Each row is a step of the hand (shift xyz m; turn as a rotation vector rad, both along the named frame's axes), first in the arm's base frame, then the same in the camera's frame.
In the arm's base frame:
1: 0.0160 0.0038 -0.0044 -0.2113 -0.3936 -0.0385
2: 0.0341 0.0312 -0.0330 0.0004 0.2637 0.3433
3: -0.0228 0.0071 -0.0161 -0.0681 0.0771 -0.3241
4: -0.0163 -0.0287 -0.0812 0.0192 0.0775 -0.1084
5: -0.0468 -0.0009 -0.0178 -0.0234 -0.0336 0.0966
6: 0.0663 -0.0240 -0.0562 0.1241 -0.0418 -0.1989
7: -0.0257 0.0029 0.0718 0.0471 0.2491 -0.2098
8: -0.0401 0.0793 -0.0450 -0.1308 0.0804 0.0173
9: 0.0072 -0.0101 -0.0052 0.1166 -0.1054 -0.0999
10: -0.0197 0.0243 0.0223 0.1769 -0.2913 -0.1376
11: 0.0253 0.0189 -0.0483 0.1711 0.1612 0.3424
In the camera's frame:
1: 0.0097 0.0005 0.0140 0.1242 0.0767 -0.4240
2: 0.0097 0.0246 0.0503 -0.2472 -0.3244 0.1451
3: -0.0177 0.0214 -0.0076 -0.0351 0.3332 0.0582
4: 0.0242 0.0818 -0.0203 -0.0170 0.1028 0.0853
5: -0.0290 0.0287 -0.0291 -0.0133 -0.0889 -0.0541
6: 0.0745 0.0374 0.0343 0.1563 0.1610 0.0799
7: -0.0346 -0.0632 -0.0252 -0.0928 0.1996 0.2446
8: -0.0730 0.0559 0.0383 -0.1505 0.0179 -0.0299
9: 0.0130 0.0030 -0.0019 0.1740 0.0649 0.0139
10: -0.0349 -0.0160 0.0016 0.3501 0.0807 -0.0776
11: 0.0149 0.0412 0.0376 -0.0568 -0.3686 0.1827

